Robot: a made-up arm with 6 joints.
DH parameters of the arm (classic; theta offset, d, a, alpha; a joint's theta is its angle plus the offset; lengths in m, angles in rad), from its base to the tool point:
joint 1: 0 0.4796 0.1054 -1.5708
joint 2: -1.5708 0 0.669 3.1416
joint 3: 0 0 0.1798 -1.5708
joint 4: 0 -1.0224 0 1.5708
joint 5: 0 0 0 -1.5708
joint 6: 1.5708 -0.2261 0 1.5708
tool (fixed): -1.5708 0 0 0
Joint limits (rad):
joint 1: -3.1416..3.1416
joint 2: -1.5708..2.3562
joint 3: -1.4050..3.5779
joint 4: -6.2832..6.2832
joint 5: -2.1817..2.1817
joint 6: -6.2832..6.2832
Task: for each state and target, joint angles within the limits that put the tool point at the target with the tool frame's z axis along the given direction. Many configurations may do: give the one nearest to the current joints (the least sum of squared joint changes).
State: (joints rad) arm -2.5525 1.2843 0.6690 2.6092 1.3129 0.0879
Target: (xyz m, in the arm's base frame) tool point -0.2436 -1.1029 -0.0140 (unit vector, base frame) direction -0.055 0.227 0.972
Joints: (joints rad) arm -1.8865 1.0242 -0.0533 2.6003 1.8840 -0.0418
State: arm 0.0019 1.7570 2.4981 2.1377 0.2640 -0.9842
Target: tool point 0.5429 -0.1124 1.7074 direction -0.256 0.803 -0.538
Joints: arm -0.4990 1.4754 3.1208 1.7329 0.8069 -0.8229
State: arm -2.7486 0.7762 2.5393 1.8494 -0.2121 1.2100
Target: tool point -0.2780 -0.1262 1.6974 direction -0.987 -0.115 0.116
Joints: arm -2.4287 1.4716 3.2563 2.0346 -0.4412 1.7142
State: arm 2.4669 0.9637 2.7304 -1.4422 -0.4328 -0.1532
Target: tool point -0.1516 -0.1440 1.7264 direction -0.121 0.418 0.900
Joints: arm 2.7753 1.1562 3.1095 -1.7685 -1.0186 -0.5240
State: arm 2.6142 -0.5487 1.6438 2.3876 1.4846 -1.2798
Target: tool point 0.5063 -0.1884 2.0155 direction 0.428 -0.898 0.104
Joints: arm 3.0065 -0.4807 1.4313 2.5858 1.6856 -1.8569
